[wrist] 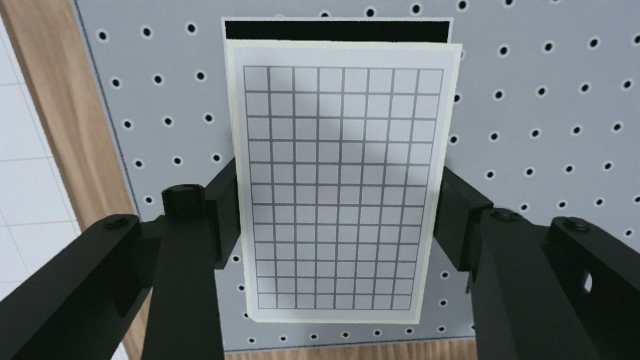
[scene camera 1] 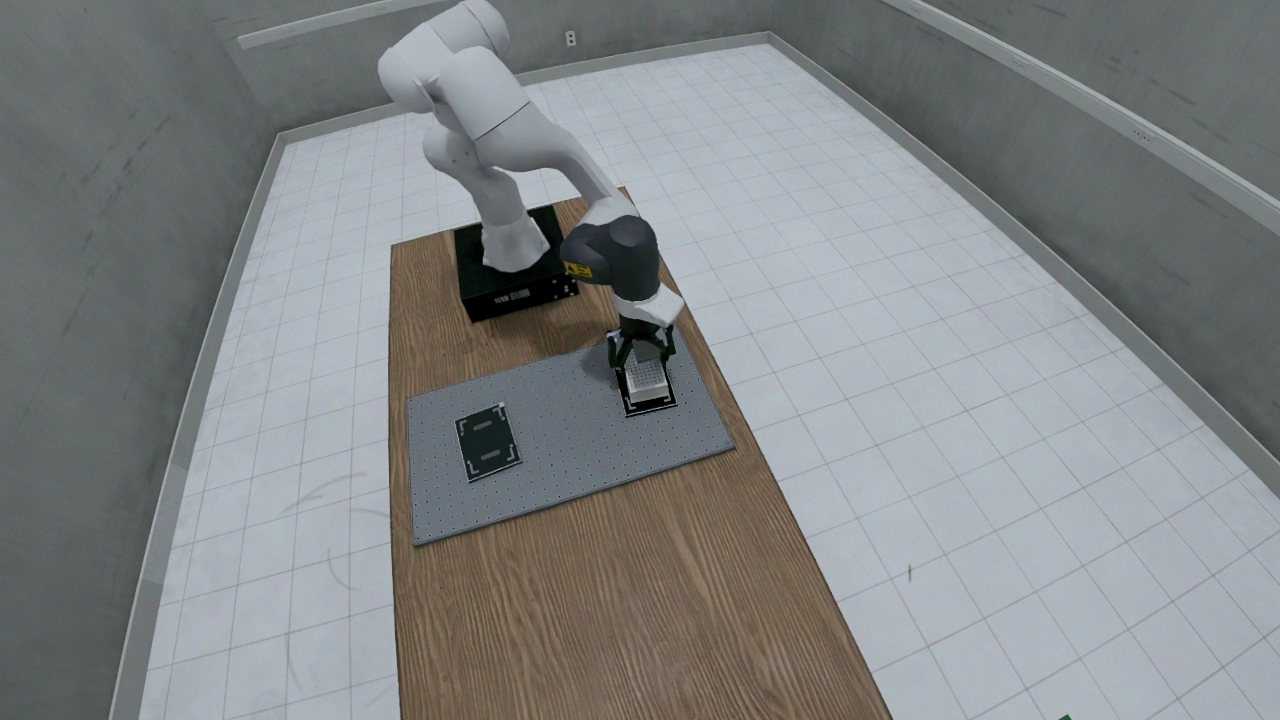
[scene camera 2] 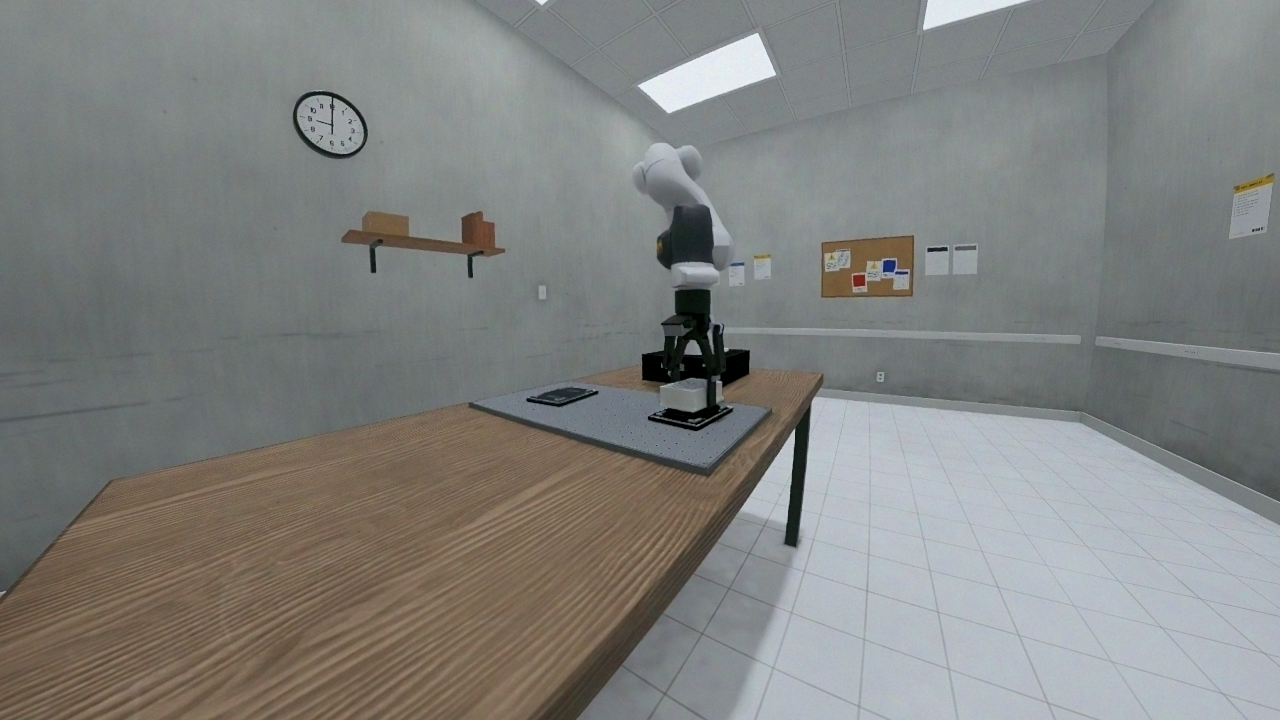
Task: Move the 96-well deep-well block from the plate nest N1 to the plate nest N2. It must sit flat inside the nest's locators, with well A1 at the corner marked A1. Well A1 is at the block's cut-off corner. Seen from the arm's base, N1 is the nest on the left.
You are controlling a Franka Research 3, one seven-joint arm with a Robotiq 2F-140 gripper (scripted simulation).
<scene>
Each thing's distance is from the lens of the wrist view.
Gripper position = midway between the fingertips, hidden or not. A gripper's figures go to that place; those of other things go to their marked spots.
my gripper (wrist: 333, 176): 17 cm
white 96-well deep-well block (wrist: 339, 146): 12 cm
</scene>
